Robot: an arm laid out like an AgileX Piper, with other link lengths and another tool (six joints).
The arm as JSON. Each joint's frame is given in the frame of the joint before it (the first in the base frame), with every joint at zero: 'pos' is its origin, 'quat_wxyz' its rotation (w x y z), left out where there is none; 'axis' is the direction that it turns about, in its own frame. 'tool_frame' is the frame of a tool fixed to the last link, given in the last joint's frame.
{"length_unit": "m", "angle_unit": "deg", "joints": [
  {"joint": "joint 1", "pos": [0.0, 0.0, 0.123], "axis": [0.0, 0.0, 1.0]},
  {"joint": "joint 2", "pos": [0.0, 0.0, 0.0], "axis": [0.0, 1.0, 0.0]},
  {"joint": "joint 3", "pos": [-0.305, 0.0, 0.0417], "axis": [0.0, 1.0, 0.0]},
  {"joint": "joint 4", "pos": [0.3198, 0.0, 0.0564], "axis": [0.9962, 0.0, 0.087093]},
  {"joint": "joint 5", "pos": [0.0, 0.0, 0.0], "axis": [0.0, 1.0, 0.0]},
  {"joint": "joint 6", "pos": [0.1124, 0.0, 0.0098], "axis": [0.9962, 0.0, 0.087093]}
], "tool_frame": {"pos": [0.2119, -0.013, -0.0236], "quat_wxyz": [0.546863, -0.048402, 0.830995, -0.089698]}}
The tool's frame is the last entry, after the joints.
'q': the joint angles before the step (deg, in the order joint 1, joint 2, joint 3, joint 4, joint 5, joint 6). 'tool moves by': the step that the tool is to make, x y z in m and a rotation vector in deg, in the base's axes. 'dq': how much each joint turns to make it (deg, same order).
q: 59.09 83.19 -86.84 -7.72 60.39 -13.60
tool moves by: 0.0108 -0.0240 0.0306 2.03 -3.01 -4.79
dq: 0.00 -3.52 0.05 -4.80 0.95 4.97
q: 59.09 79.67 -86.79 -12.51 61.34 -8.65
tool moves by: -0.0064 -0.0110 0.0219 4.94 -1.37 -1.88
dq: 0.00 -5.29 3.38 -0.69 -2.48 3.19
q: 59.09 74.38 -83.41 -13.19 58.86 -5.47
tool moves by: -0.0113 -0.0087 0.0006 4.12 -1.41 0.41
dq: 0.00 -6.41 7.68 0.26 -5.43 1.28
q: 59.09 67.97 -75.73 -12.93 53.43 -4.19
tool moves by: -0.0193 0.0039 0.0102 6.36 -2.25 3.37
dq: -0.02 -7.19 7.73 3.38 -7.60 -2.05
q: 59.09 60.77 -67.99 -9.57 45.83 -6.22
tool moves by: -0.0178 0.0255 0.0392 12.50 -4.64 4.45
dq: 0.02 -6.72 7.63 6.11 -14.36 -3.56
